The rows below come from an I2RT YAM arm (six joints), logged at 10 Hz.
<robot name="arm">
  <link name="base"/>
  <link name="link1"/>
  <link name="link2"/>
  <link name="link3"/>
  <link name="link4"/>
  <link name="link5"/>
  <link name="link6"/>
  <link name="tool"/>
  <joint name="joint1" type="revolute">
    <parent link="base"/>
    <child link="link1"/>
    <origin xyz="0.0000 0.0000 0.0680" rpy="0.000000 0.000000 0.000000"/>
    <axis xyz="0 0 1"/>
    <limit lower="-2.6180" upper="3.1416"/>
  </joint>
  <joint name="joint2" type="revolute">
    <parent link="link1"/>
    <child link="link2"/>
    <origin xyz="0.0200 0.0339 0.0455" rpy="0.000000 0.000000 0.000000"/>
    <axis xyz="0 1 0"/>
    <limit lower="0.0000" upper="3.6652"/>
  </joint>
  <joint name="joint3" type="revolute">
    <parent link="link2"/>
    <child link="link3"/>
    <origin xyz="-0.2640 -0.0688 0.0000" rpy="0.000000 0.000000 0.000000"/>
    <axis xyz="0 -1 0"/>
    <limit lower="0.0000" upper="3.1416"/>
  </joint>
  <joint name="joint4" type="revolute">
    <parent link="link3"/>
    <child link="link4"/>
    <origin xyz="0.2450 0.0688 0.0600" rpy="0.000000 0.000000 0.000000"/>
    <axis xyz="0 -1 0"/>
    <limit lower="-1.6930" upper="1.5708"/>
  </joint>
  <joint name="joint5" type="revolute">
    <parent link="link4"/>
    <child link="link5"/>
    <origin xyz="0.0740 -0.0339 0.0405" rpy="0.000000 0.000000 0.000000"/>
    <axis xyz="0 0 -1"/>
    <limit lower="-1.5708" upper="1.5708"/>
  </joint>
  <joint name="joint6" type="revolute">
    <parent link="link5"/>
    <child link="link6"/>
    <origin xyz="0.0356 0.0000 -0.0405" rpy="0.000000 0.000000 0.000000"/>
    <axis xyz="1 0 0"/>
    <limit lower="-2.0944" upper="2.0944"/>
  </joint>
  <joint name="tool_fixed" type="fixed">
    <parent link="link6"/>
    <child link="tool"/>
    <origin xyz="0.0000 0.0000 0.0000" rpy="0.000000 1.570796 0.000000"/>
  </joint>
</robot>
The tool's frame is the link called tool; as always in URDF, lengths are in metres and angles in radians.
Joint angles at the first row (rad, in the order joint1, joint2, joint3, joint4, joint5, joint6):
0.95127, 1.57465, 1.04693, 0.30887, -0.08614, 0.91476
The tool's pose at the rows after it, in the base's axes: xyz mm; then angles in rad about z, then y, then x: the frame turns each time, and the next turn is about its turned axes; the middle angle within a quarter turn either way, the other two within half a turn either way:
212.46, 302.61, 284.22, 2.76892, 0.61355, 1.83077
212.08, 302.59, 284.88, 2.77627, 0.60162, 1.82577
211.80, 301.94, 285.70, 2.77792, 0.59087, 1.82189
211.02, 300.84, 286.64, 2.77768, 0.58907, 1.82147
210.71, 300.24, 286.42, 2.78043, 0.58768, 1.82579
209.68, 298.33, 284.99, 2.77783, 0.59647, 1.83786
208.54, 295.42, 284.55, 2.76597, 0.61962, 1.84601
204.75, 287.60, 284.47, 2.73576, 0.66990, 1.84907
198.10, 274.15, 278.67, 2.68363, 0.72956, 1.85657
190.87, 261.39, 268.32, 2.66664, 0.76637, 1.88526
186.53, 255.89, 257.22, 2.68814, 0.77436, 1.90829
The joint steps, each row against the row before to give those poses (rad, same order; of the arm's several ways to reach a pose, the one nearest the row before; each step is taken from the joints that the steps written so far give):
-0.00168, -0.00206, 0.00356, 0.00052, -0.00826, 0.00595
-0.00044, -0.00138, 0.00041, 0.00022, -0.01305, 0.01011
-0.00110, -0.00337, -0.00066, -0.00124, -0.00716, 0.01000
-0.00006, -0.00612, -0.00224, -0.00379, -0.00043, 0.00179
-0.00035, -0.00240, -0.00161, -0.00459, -0.00077, 0.00027
0.00039, -0.00704, -0.00909, -0.00633, 0.01188, -0.00877
-0.00003, -0.01142, -0.01175, -0.00220, 0.02139, -0.01995
0.00004, -0.03302, -0.03453, 0.00814, 0.04214, -0.04135
-0.00004, -0.05101, -0.07244, 0.02684, 0.06832, -0.04618
0.00001, -0.04520, -0.07561, 0.01691, 0.04424, -0.03081
0.00076, -0.01298, -0.05100, 0.02375, -0.00216, -0.01133

